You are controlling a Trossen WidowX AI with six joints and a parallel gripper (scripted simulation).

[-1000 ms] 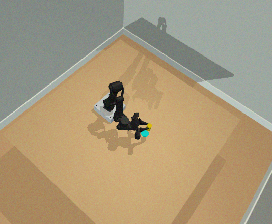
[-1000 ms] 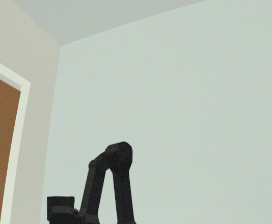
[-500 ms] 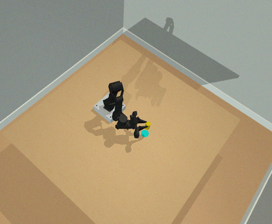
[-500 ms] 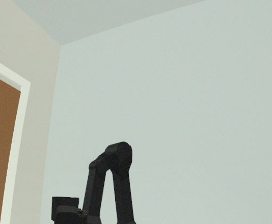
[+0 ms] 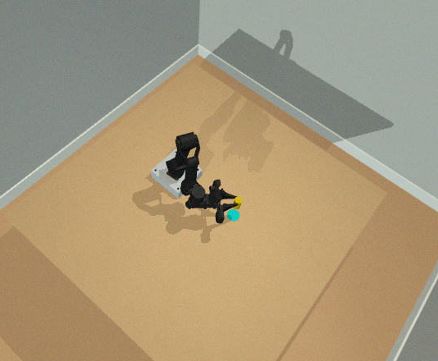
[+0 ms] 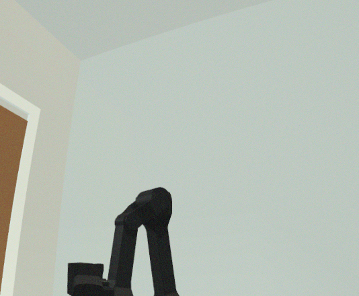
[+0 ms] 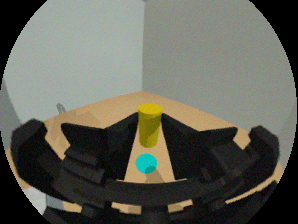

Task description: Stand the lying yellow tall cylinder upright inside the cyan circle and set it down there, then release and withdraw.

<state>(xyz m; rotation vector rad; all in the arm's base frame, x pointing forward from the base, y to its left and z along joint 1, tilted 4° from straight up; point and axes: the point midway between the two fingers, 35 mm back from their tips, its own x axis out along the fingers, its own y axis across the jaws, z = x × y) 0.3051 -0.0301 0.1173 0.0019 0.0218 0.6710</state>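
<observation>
Right now my gripper tip is 160 mm above the cyan circle. Also, from my gripper tip: yellow tall cylinder (20 mm below).
</observation>
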